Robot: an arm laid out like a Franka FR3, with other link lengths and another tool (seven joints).
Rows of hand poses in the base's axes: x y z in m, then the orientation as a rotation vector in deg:
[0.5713, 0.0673, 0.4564, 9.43, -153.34, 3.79]
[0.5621, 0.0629, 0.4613, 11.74, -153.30, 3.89]
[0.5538, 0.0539, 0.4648, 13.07, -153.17, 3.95]
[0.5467, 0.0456, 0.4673, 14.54, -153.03, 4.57]
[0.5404, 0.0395, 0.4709, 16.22, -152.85, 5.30]
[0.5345, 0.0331, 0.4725, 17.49, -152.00, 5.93]
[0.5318, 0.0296, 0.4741, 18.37, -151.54, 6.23]
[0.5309, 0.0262, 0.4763, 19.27, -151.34, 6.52]
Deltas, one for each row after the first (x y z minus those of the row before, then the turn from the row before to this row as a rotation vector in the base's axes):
[-0.0092, -0.0044, 0.0049, 0.32, -0.06, 1.65]
[-0.0083, -0.0090, 0.0035, 0.17, 0.06, 0.95]
[-0.0071, -0.0083, 0.0025, -0.20, 0.00, 1.15]
[-0.0063, -0.0061, 0.0036, -0.24, 0.01, 1.31]
[-0.0059, -0.0064, 0.0016, -0.32, 0.69, 1.04]
[-0.0027, -0.0035, 0.0016, -0.11, 0.36, 0.70]
[-0.0009, -0.0034, 0.0022, -0.06, 0.10, 0.70]

